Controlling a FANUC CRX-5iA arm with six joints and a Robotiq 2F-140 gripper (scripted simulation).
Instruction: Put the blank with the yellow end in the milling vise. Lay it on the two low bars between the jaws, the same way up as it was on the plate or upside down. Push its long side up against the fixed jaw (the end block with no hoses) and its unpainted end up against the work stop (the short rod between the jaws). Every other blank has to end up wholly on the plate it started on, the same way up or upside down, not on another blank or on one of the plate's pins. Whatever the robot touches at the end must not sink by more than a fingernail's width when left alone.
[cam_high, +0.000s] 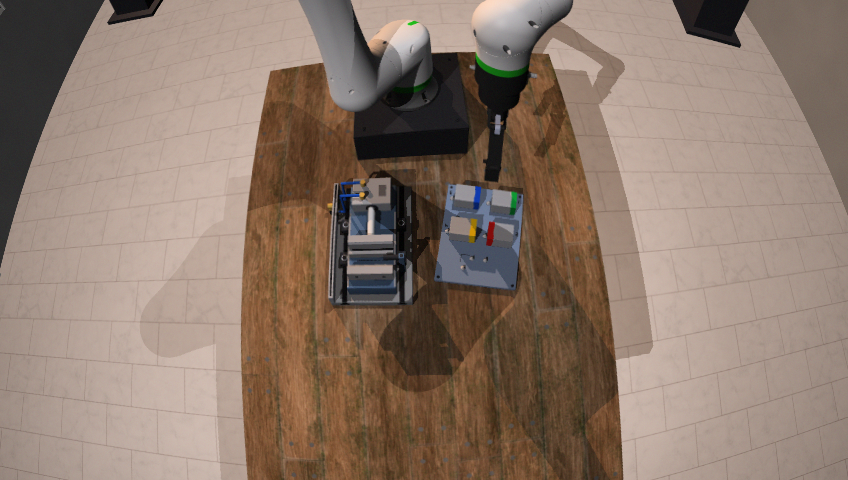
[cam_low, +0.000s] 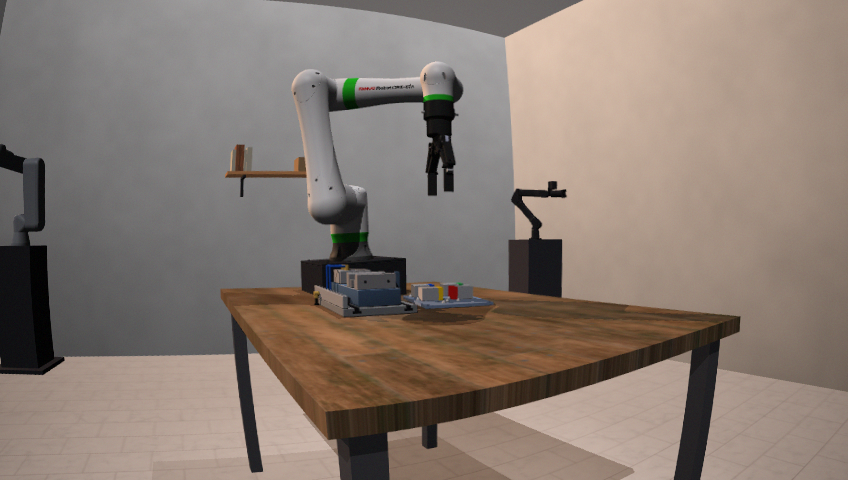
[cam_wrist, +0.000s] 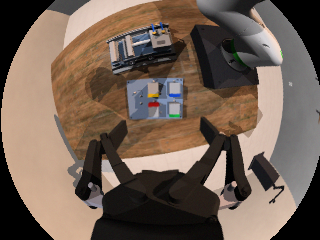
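The yellow-ended blank is 290 mm below my hand, 50 mm to the right of it and 40 mm ahead of it. From my hand the other things lie so: red-ended blank 290 mm below, 50 mm ahead, 40 mm to the left; then blue-ended blank 290 mm below, 50 mm behind, 40 mm to the right; then green-ended blank 290 mm below, 50 mm to the left, 40 mm behind.
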